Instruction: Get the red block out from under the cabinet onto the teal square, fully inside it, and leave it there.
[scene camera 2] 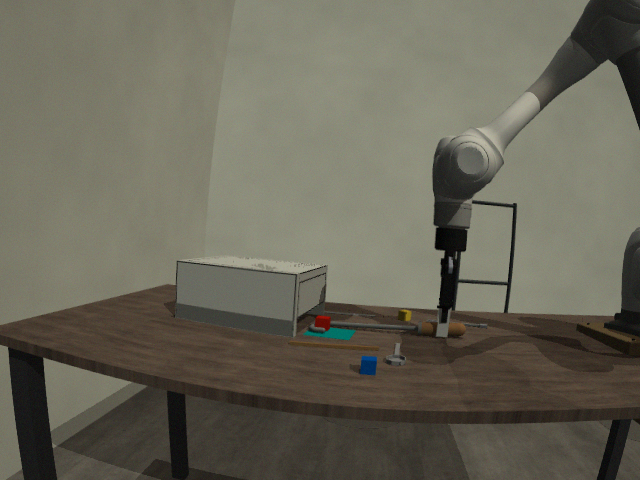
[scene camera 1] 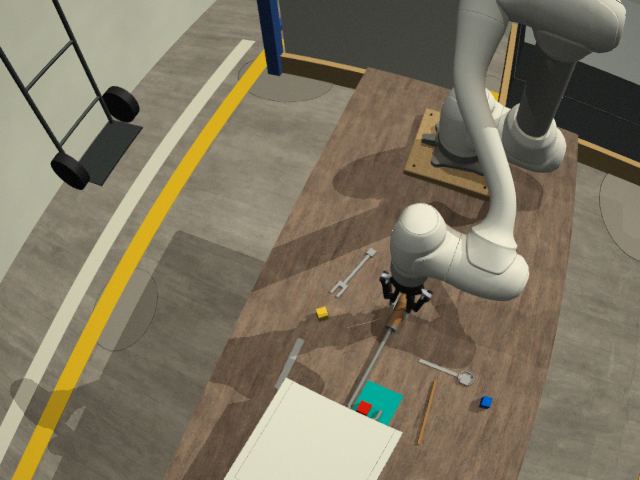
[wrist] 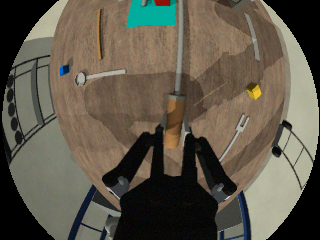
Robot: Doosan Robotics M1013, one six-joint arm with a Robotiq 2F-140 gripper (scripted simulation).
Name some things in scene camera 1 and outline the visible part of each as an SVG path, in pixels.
A long hooked rod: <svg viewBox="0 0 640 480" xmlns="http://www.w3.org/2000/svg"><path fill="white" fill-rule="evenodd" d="M382 410L379 410L376 416L372 419L377 421L382 414ZM405 294L401 294L385 325L387 332L347 403L347 407L350 409L390 333L397 331L406 309Z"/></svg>
